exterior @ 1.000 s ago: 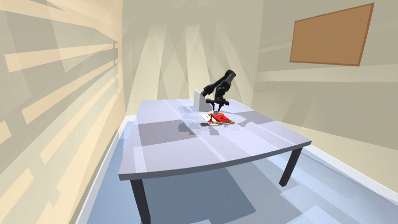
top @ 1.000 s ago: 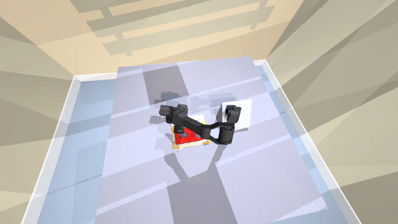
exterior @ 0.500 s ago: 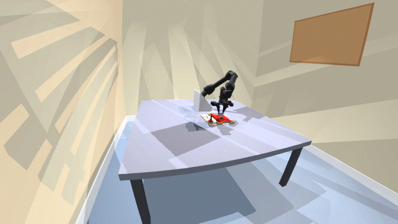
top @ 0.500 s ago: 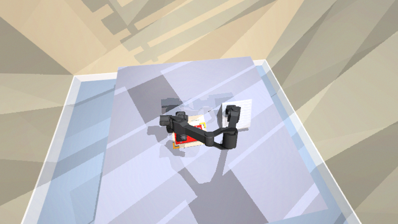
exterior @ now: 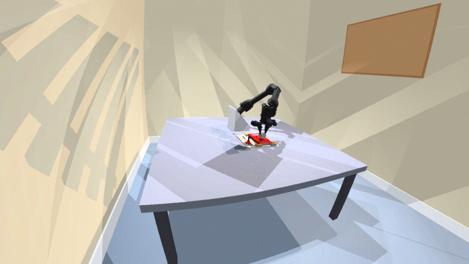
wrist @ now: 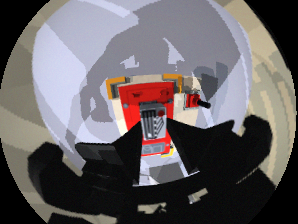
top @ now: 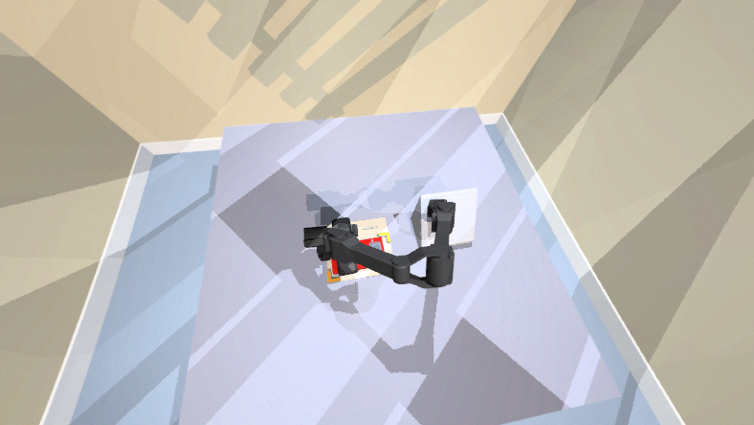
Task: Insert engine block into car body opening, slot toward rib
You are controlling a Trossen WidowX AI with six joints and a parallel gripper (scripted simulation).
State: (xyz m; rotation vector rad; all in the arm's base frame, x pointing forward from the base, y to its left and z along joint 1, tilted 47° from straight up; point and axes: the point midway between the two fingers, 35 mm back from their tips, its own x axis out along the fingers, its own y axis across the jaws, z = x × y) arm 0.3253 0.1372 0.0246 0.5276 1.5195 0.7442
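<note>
Now: the grey engine block 10 mm below my gripper tip.
</note>
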